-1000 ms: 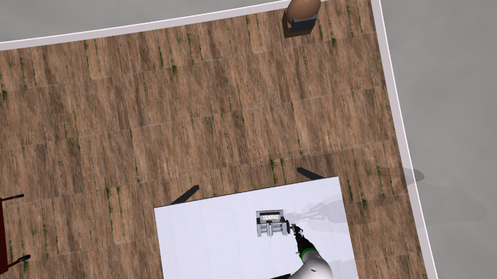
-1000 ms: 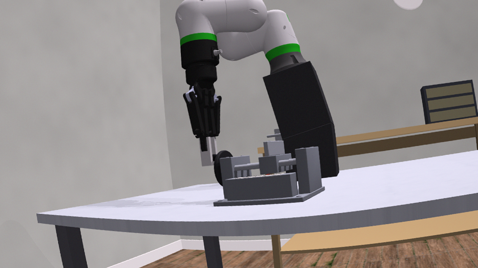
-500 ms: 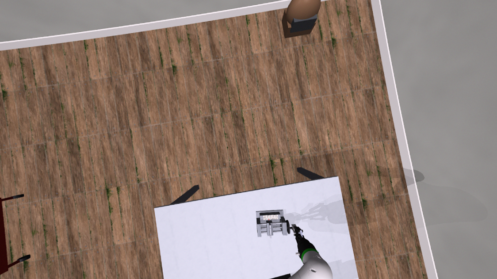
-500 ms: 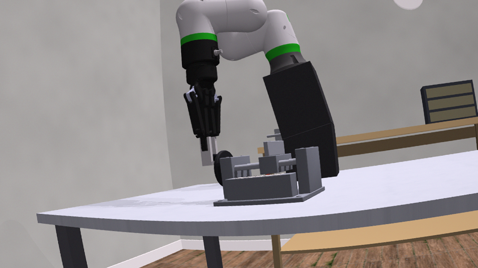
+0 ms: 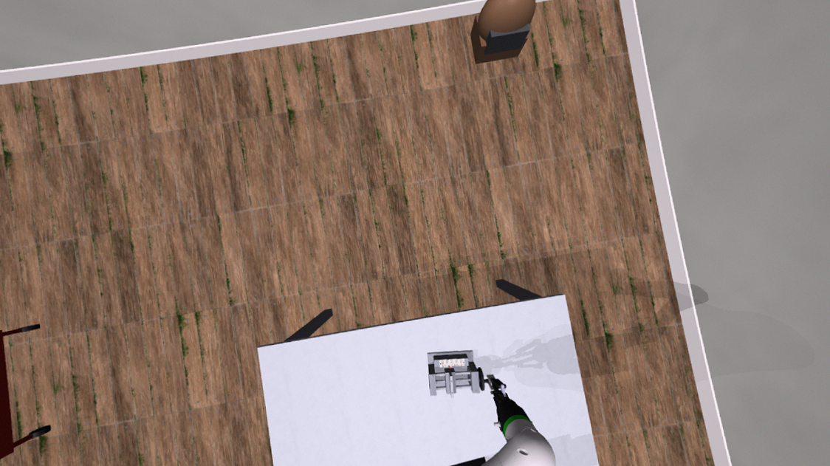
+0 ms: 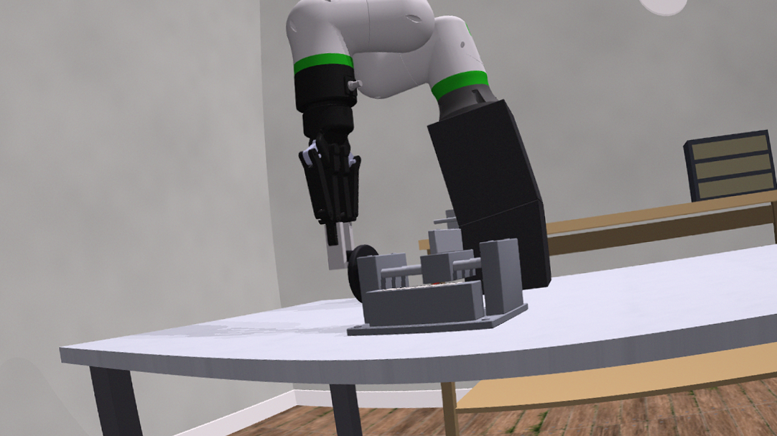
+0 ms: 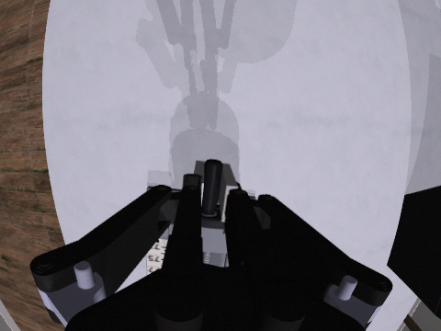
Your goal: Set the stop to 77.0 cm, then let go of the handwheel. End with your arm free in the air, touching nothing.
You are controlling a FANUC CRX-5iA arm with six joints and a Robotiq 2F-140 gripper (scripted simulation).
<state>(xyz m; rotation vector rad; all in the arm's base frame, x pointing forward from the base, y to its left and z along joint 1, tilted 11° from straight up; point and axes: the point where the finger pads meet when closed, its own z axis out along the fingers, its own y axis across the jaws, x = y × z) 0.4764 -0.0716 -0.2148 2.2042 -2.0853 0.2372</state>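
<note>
My hand is 20 mm above the crank handle. Also, from my hand: handwheel (20 mm to the left, 20 mm below); stop carriage (160 mm to the left, 30 mm below).
</note>
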